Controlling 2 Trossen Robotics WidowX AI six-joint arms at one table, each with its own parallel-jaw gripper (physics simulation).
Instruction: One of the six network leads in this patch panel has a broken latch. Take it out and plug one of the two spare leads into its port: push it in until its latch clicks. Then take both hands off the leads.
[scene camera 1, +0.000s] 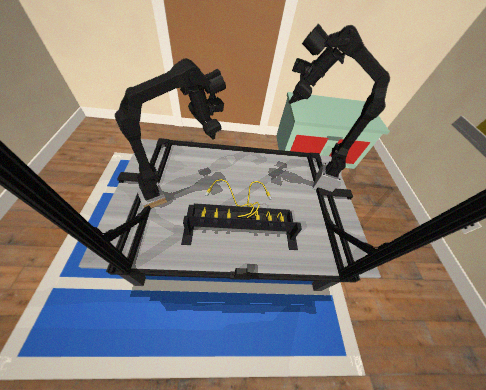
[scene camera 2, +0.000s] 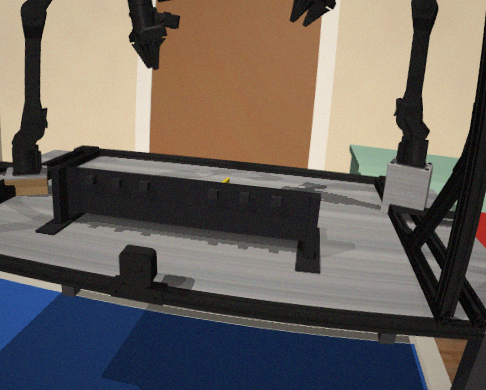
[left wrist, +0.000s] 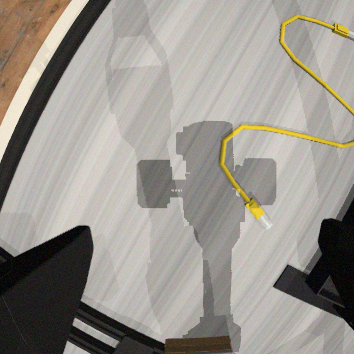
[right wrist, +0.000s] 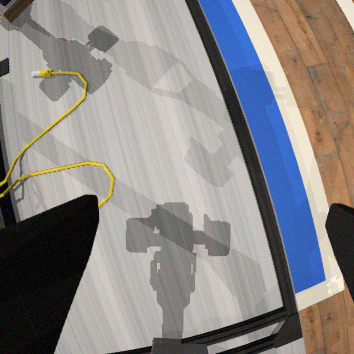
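Seen in the pictures: left gripper, fingertip midpoint: (scene camera 2: 152, 69) (left wrist: 209, 236); right gripper, fingertip midpoint: (scene camera 1: 291, 98) (scene camera 2: 298, 24) (right wrist: 219, 212); left arm's base at its link origin: (scene camera 1: 150, 193) (scene camera 2: 26, 171); right arm's base at its link origin: (scene camera 1: 332, 171) (scene camera 2: 411, 163).
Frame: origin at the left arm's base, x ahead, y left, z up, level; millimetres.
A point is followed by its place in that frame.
The black patch panel (scene camera 1: 240, 224) {x 275, y -347, z 16 mm} (scene camera 2: 190, 210) {x 300, y -365, z 8 mm} stands on two feet mid-table, with six yellow leads in its ports, three on each side of a gap. Which latch is broken cannot be told. The left spare lead (scene camera 1: 220, 180) {x 335, y -46, z -41 mm} (left wrist: 280, 131) {x 357, y -123, z -38 mm} (right wrist: 55, 124) {x 358, y -144, z -39 mm} and the right spare lead (scene camera 1: 257, 182) {x 516, y -147, z -39 mm} (left wrist: 320, 80) {x 430, y -192, z -38 mm} (right wrist: 65, 167) {x 434, y -191, z -39 mm} arch out behind the panel, their clear plugs lying free on the table. My left gripper (scene camera 1: 213, 134) {x 306, y 1, z 240 mm} (scene camera 2: 151, 66) {x 306, y 1, z 240 mm} (left wrist: 209, 236) {x 306, y 1, z 240 mm} is open and empty, high above the table's back left. My right gripper (scene camera 1: 292, 101) {x 642, y -90, z 375 mm} (scene camera 2: 299, 22) {x 642, y -90, z 375 mm} (right wrist: 219, 212) {x 642, y -90, z 375 mm} is open and empty, high at the back right.
A black frame edge (scene camera 1: 225, 145) {x 493, y 170, z -24 mm} runs round the table (scene camera 1: 220, 255) {x 147, y -405, z -44 mm}. A small black block (scene camera 1: 246, 270) {x 194, y -521, z 11 mm} (scene camera 2: 138, 265) {x 174, y -527, z -6 mm} sits at its front edge. Dark diagonal posts (scene camera 1: 60, 210) {x -173, y -281, z 384 mm} (scene camera 1: 425, 235) {x 533, y -737, z 374 mm} rise on both sides. A green cabinet (scene camera 1: 340, 115) stands behind the right arm.
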